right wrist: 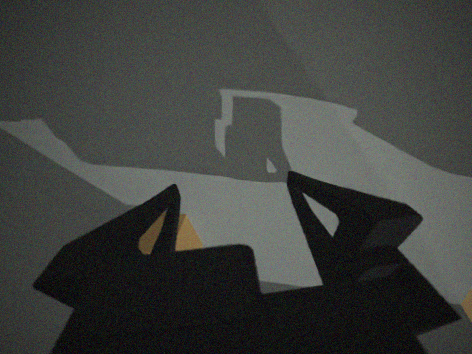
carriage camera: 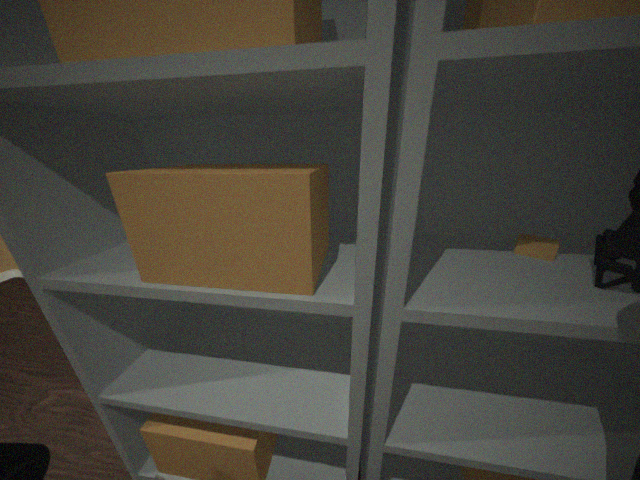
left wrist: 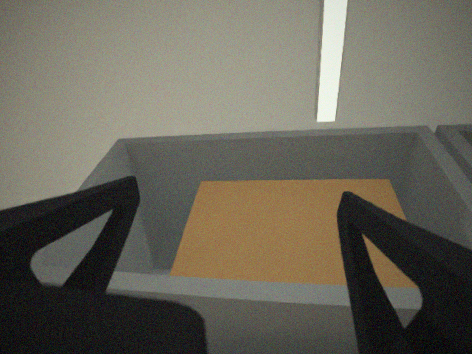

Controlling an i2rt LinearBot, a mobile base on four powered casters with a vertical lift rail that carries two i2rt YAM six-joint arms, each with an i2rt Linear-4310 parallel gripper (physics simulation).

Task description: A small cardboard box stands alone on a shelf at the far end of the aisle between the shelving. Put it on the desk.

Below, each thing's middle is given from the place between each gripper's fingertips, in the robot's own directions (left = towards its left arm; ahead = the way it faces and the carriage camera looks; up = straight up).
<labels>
Right now the small cardboard box (carriage camera: 543, 248) is 15 cm ahead of my right hand, 3 cm to the left of it and 1 cm above it.
The small cardboard box is 540 mm ahead of my left hand, 980 mm to the right of it and 310 mm below it.
</labels>
